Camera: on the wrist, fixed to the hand. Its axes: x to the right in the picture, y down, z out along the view.
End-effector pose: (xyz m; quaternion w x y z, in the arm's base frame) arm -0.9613 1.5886 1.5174 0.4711 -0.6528 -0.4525 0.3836
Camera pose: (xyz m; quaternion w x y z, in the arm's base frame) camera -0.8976 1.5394 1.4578 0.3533 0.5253 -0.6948 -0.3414
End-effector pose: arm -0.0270 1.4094 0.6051 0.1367 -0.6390 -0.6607 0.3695
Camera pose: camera 0.0723 1.3977 0.5985 0.3058 0.7099 -0.6345 -0.0014
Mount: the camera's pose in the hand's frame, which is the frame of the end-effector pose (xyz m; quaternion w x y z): -0.0236 0.0792 -0.0566 0.0069 0.0571 -0.1461 -0.9876
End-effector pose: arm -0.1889 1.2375 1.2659 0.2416 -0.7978 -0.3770 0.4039
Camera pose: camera -0.1191 1.1667 1.2537 0.3910 0.4396 -0.8027 -0.0977
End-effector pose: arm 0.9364 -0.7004 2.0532 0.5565 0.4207 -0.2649 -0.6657
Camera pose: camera 1.0264 -0.6901 2.0959 0.7163 -0.1990 -0.2943 0.6005
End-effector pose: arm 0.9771 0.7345 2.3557 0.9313 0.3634 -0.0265 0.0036
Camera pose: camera 0.9541 0.8314 2.3665 0.0146 -0.0824 -0.2228 0.9713
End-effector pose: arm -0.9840 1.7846 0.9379 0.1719 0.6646 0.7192 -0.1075
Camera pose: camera -0.9099 1.7920 1.0049 0.0379 0.7116 -0.6301 0.3087
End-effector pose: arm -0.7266 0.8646 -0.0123 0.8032 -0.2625 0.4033 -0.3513
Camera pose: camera -0.7559 0.9238 -0.0876 0.2675 0.4056 0.3938 0.7803
